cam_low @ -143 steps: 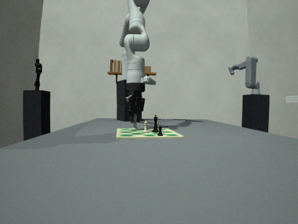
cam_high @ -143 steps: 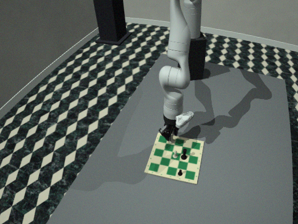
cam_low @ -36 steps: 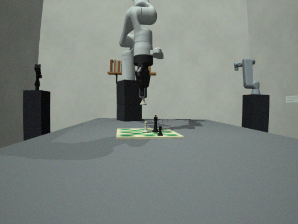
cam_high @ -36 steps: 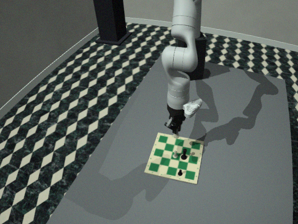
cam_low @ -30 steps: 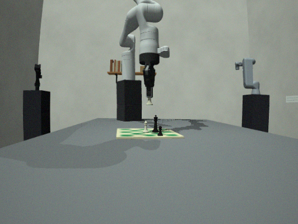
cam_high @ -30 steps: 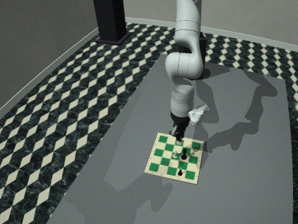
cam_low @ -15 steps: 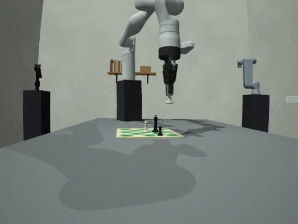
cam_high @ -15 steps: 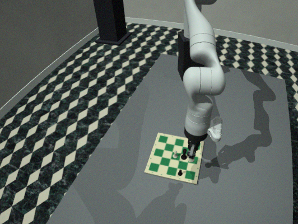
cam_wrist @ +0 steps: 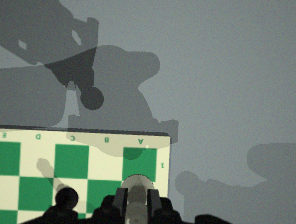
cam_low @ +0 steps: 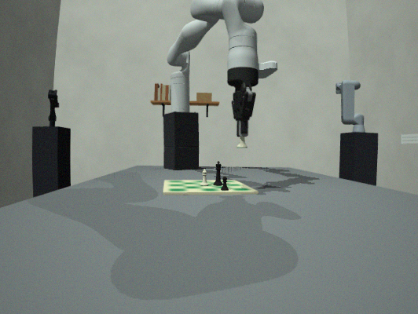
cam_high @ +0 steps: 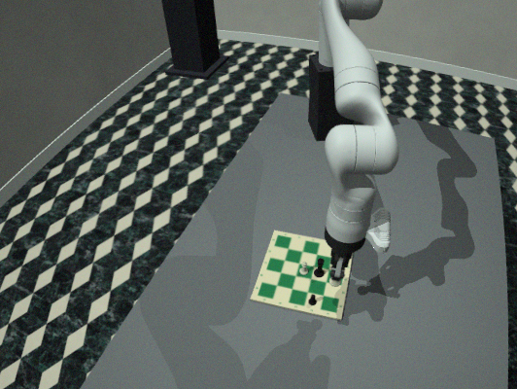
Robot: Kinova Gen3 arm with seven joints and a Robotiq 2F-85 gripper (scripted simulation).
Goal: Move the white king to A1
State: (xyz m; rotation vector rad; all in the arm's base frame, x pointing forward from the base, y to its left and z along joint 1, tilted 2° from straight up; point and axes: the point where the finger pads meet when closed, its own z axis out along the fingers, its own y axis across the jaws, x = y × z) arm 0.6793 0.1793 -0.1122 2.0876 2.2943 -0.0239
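My gripper is now 10 mm short of the black pawn, 40 mm to the left of it and 130 mm above it. Also, from my hand: small white piece 70 mm behind, 90 mm to the right, 120 mm below; white king 10 mm below; tall black piece 70 mm behind, 50 mm to the right, 110 mm below.
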